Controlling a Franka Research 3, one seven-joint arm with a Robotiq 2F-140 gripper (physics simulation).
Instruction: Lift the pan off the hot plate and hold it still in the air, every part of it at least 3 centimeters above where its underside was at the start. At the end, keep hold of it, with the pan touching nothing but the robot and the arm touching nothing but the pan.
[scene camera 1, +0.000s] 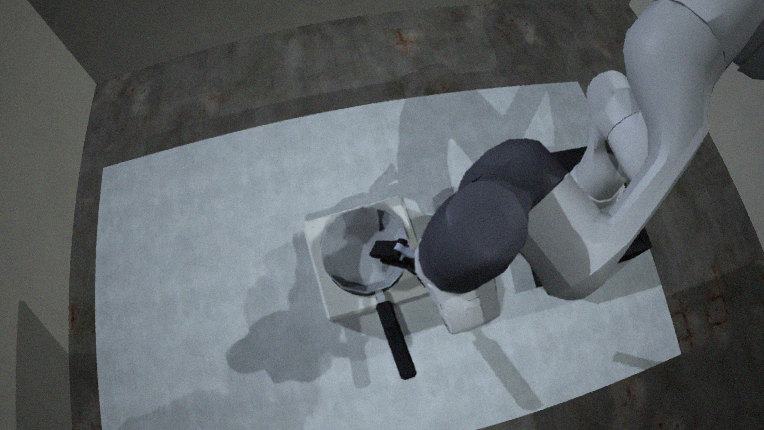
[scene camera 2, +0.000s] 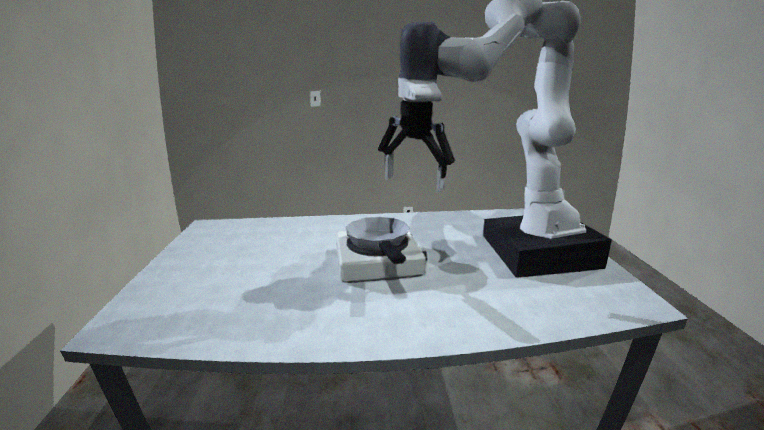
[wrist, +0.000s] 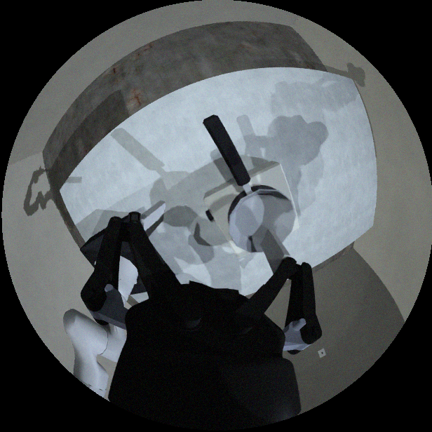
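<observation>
A round grey pan sits upright on the cream, box-shaped hot plate. Its black handle sticks out past the plate's edge, toward the table's front in scene camera 2. My gripper is wide open and empty, pointing down. It hangs well above the pan, a little to the right in scene camera 2, touching nothing. In scene camera 1 one black finger shows over the pan's right part; the other is hidden under the arm.
The hot plate stands on a pale table. A small dark knob is on the plate's side facing the arm's base. The arm stands on a black block at the table's right. Walls stand around the table.
</observation>
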